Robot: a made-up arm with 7 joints.
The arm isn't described. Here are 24 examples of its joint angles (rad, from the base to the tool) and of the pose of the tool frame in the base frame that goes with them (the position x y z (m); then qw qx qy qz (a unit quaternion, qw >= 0)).
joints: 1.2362 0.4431 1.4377 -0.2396 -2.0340 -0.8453 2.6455
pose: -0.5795 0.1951 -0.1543 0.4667 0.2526 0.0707 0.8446
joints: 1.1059 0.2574 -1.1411 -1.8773 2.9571 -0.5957 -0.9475
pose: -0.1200 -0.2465 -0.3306 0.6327 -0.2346 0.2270 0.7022
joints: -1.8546 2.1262 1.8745 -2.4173 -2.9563 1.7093 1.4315
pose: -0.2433 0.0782 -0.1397 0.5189 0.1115 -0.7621 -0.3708
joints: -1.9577 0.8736 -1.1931 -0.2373 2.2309 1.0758 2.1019
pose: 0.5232 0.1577 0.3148 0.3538 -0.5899 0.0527 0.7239
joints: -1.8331 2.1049 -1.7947 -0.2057 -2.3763 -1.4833 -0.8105
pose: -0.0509 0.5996 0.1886 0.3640 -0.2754 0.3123 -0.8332
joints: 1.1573 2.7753 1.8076 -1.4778 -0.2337 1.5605 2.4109
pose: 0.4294 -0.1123 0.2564 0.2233 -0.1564 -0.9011 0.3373
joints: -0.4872 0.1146 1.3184 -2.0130 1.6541 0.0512 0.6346
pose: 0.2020 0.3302 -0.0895 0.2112 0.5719 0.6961 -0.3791
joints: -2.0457 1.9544 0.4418 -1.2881 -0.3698 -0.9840 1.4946
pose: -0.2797 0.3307 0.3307 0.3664 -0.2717 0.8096 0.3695
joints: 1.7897 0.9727 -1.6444 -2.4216 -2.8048 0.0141 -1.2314
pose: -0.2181 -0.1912 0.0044 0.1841 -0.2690 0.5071 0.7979
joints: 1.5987 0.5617 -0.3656 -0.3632 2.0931 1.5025 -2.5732
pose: -0.6164 0.1159 -0.0515 0.8544 -0.5020 0.1067 0.0810
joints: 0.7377 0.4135 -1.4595 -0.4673 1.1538 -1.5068 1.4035
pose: -0.4032 0.0613 -0.4753 0.6659 -0.3240 -0.2856 0.6083
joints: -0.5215 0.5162 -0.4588 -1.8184 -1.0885 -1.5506 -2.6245
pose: 0.4198 -0.0786 -0.1174 0.7597 -0.5755 0.2214 -0.2066
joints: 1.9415 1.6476 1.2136 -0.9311 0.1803 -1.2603 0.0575
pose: 0.0622 0.5841 0.0784 0.5824 0.2946 -0.3800 -0.6555
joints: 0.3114 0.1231 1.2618 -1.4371 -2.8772 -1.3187 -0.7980
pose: -0.0355 0.3834 -0.3493 0.2844 0.0128 0.0857 -0.9548
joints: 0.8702 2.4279 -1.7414 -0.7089 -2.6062 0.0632 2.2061
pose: 0.0474 0.5381 0.2895 0.1511 -0.0059 0.7877 -0.5972
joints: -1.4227 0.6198 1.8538 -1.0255 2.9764 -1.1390 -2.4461
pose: 0.3933 0.4287 0.0058 0.3102 -0.5139 -0.3687 0.7097
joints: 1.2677 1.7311 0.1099 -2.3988 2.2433 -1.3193 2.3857
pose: 0.0977 0.1760 -0.2175 0.1412 0.6346 0.1806 -0.7381
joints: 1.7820 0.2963 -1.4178 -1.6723 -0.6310 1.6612 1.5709
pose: -0.2923 -0.3532 -0.1220 0.8053 0.2250 0.5222 0.1678
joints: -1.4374 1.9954 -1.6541 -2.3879 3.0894 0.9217 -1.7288
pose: 0.2716 0.1246 -0.0190 0.5691 -0.4336 -0.3673 -0.5943
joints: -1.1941 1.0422 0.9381 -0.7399 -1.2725 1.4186 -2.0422
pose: 0.3474 0.4699 0.1767 0.8126 0.3444 0.3542 -0.3092
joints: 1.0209 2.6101 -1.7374 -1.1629 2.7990 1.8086 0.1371
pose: 0.0196 0.4997 0.2603 0.2372 0.3345 0.5004 0.7625
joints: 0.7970 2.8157 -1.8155 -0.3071 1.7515 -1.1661 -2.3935
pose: 0.2909 0.3251 0.4549 0.5338 -0.1376 -0.5697 0.6096
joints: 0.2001 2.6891 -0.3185 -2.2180 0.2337 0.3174 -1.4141
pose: 0.3002 0.1692 0.0212 0.2209 -0.3757 -0.2324 0.8695
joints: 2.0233 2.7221 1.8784 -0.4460 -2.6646 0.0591 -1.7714
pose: 0.4964 0.3767 -0.0700 0.7371 0.0952 -0.6472 0.1694
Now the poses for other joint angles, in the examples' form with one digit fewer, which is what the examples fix.
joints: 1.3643 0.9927 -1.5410 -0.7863 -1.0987 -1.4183 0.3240
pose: -0.575 0.181 -0.070 0.427 -0.892 0.097 -0.109
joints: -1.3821 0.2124 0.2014 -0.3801 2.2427 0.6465 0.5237
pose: 0.626 -0.056 -0.022 0.345 -0.846 0.014 0.406
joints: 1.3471 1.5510 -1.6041 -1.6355 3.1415 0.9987 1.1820
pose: -0.444 0.187 -0.026 0.355 -0.318 -0.472 -0.742
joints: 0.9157 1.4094 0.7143 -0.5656 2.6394 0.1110 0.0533
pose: -0.071 0.618 -0.011 0.295 0.101 -0.657 0.686
